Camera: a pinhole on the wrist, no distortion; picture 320 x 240 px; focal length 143.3 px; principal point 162.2 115.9 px. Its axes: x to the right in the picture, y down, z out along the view. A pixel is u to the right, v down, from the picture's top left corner.
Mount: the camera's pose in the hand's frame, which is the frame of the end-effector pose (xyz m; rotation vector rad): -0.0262 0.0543 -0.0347 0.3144 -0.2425 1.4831
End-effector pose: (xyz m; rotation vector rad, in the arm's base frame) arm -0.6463 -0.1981 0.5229 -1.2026 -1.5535 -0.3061
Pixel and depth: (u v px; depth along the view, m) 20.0 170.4 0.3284
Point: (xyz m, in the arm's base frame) -1.0494 -0.3265 0.4595
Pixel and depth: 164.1 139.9 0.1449
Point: -0.7060 -0.1446 0.4437
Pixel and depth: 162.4 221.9 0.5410
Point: -1.0689 -0.1046 0.0375
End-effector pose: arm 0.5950 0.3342 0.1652 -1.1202 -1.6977 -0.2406
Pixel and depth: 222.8 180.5 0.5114
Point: 0.3271 0.5933 -0.2845
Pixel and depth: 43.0 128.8 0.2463
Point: 0.3452 0.2611 0.1402
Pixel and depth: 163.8 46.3 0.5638
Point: 0.1627 0.6993 0.2284
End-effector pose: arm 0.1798 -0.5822 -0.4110 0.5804 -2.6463 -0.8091
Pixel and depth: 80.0 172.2 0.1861
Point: 0.2551 -0.5673 -0.5753
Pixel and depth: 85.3 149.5 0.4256
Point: 0.2617 -0.6191 -0.8401
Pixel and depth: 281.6 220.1 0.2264
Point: 0.1783 -0.2665 -0.5459
